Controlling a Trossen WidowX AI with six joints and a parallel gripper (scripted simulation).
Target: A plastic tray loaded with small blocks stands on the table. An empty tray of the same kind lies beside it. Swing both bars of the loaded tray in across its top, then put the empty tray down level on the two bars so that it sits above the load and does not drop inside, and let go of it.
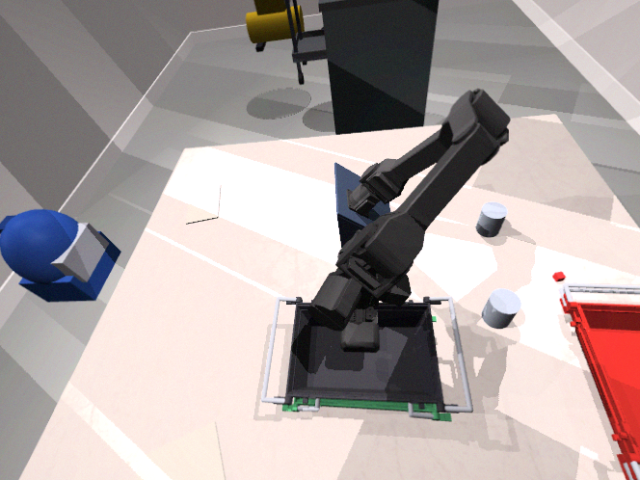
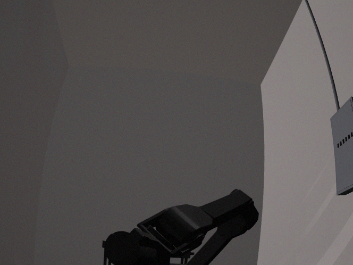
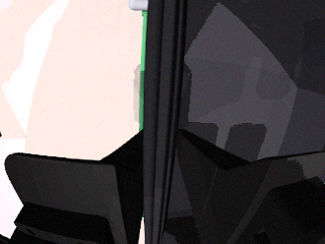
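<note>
My gripper tip is 7 cm short of the black tray, 3 cm below it and 1 cm to the left of it. Also, from my gripper tip: red block 44 cm to the left, 10 cm behind, 8 cm below.
</note>
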